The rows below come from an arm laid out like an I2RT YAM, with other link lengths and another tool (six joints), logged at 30 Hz.
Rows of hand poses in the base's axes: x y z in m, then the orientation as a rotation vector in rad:
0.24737 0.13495 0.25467 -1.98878 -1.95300 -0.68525
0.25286 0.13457 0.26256 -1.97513 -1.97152 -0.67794
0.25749 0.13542 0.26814 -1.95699 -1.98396 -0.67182
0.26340 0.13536 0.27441 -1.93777 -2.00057 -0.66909
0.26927 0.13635 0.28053 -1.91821 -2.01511 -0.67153
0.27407 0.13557 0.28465 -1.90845 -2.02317 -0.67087
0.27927 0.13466 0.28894 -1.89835 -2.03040 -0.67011
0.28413 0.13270 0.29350 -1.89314 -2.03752 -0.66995
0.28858 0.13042 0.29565 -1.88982 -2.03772 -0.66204
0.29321 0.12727 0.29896 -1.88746 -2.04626 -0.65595
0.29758 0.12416 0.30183 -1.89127 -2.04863 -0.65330
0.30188 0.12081 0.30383 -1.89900 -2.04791 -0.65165
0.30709 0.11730 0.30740 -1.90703 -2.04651 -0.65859
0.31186 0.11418 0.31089 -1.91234 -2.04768 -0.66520
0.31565 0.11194 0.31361 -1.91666 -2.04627 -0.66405
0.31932 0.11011 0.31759 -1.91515 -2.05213 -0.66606
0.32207 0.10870 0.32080 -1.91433 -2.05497 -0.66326
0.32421 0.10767 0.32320 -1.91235 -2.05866 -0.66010
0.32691 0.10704 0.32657 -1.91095 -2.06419 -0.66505
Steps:
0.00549 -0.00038 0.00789 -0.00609 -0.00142 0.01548
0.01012 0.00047 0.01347 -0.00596 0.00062 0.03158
0.01603 0.00041 0.01974 -0.00681 -0.00145 0.04917
0.02190 0.00140 0.02586 -0.00472 -0.00569 0.06553
0.02670 0.00062 0.02998 -0.00481 -0.00712 0.07421
0.03190 -0.00029 0.03427 -0.00430 -0.00801 0.08286
0.03676 -0.00225 0.03883 -0.00603 -0.01041 0.08832
0.04121 -0.00453 0.04098 -0.00702 -0.00483 0.09165
0.04584 -0.00768 0.04429 -0.01300 -0.00504 0.09663
0.05021 -0.01079 0.04716 -0.01722 -0.00559 0.09535
0.05451 -0.01414 0.04916 -0.02122 -0.00607 0.09054
0.05972 -0.01765 0.05273 -0.02219 -0.01155 0.08406
0.06449 -0.02077 0.05622 -0.02347 -0.01753 0.08012
0.06828 -0.02301 0.05894 -0.02517 -0.01714 0.07717
0.07195 -0.02484 0.06292 -0.02732 -0.02111 0.07958
0.07470 -0.02625 0.06613 -0.02952 -0.02070 0.08136
0.07684 -0.02728 0.06853 -0.03177 -0.02023 0.08418
0.07954 -0.02791 0.07190 -0.03284 -0.02586 0.08597

